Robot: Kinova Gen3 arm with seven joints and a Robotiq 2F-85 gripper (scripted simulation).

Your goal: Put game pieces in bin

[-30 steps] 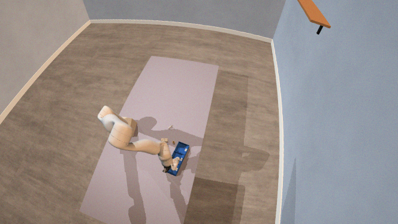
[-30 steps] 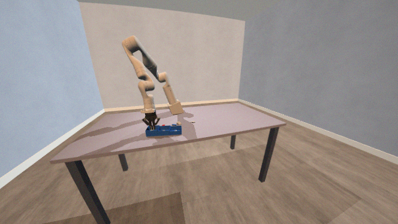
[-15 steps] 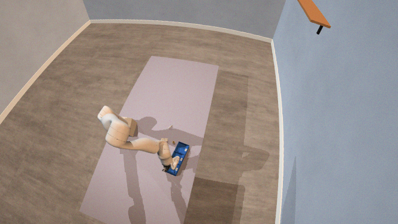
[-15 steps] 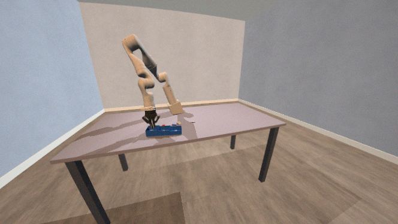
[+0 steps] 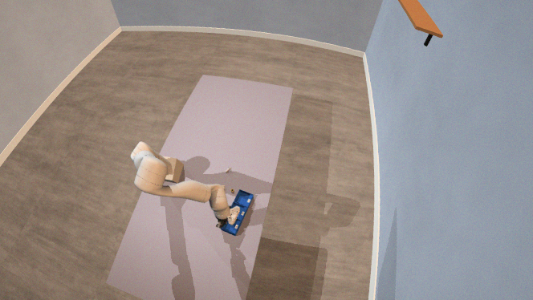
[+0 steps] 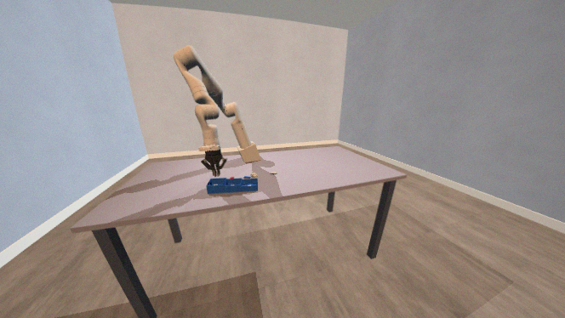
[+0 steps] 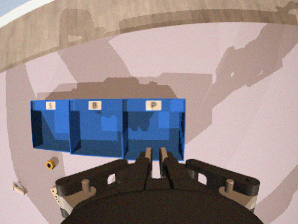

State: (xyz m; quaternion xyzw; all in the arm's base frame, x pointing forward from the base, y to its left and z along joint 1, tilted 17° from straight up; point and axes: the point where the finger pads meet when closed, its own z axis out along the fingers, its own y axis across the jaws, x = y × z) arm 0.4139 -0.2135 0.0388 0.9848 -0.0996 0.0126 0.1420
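My gripper is now 80 mm to the right of the blue bin, 60 mm above it and 40 mm short of it. The rest, counted from my hand: blue stick 170 mm to the left, 80 mm below, 60 mm behind; red game piece 80 mm to the left, 80 mm below, 70 mm behind; brass ring 210 mm to the left, 80 mm below, 10 mm behind.
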